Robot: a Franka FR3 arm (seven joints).
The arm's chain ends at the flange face. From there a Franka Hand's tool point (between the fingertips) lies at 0.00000 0.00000 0.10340 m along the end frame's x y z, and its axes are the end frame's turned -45 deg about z.
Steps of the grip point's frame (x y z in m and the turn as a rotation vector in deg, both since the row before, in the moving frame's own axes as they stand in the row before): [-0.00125, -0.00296, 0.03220, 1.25, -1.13, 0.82]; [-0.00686, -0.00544, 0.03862, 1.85, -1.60, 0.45]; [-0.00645, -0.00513, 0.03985, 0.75, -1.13, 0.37]
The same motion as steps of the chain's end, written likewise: [0.00006, -0.00103, 0.03224, 0.08, -1.68, 0.82]; [-0.00430, 0.00134, 0.03871, 0.18, -2.44, 0.45]; [-0.00579, 0.00046, 0.03988, -0.27, -1.33, 0.37]
